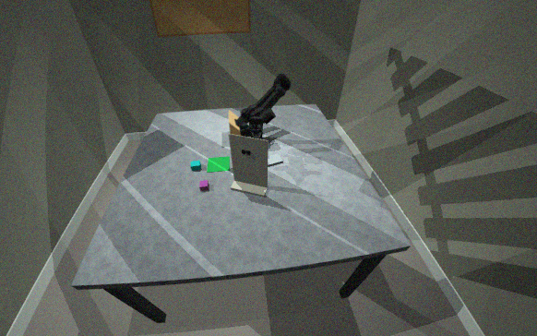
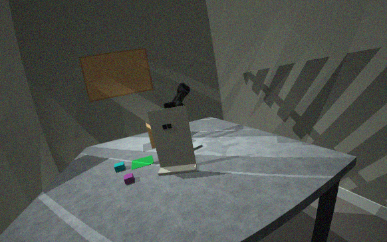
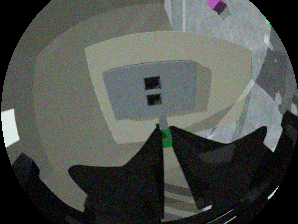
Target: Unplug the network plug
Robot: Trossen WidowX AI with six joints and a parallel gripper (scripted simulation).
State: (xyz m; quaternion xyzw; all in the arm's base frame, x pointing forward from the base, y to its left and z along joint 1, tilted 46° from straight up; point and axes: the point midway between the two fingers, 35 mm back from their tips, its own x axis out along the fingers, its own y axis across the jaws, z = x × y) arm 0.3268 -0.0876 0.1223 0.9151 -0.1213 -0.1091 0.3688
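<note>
Now: gripper tip 200 mm above the green marked square, 180 mm to the left of it and 160 mm past it. The rest, counted from my gripper tip: upright panel (70 mm below, 50 mm to the right, 50 mm ahead); then magenta cube (260 mm to the right, 190 mm below); then network plug (right at my gripper tip).
</note>
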